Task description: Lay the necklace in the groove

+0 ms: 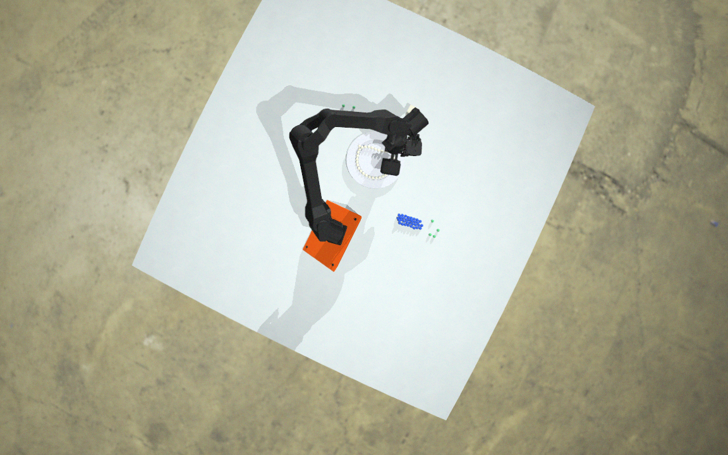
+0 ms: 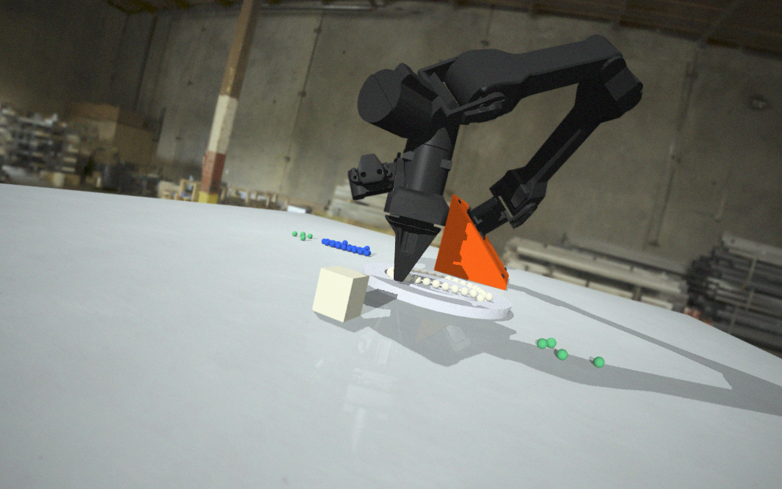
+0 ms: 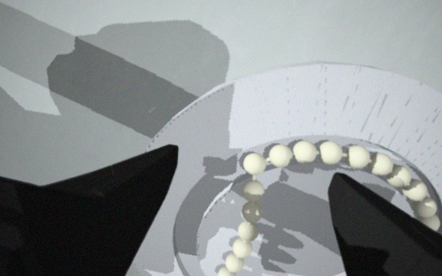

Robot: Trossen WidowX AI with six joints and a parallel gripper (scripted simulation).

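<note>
Now: the round bead board 4 cm behind my gripper tip, 5 cm to the left of it and 1 cm below it. Also, from my gripper tip: cream cube 16 cm ahead, 2 cm to the right.
</note>
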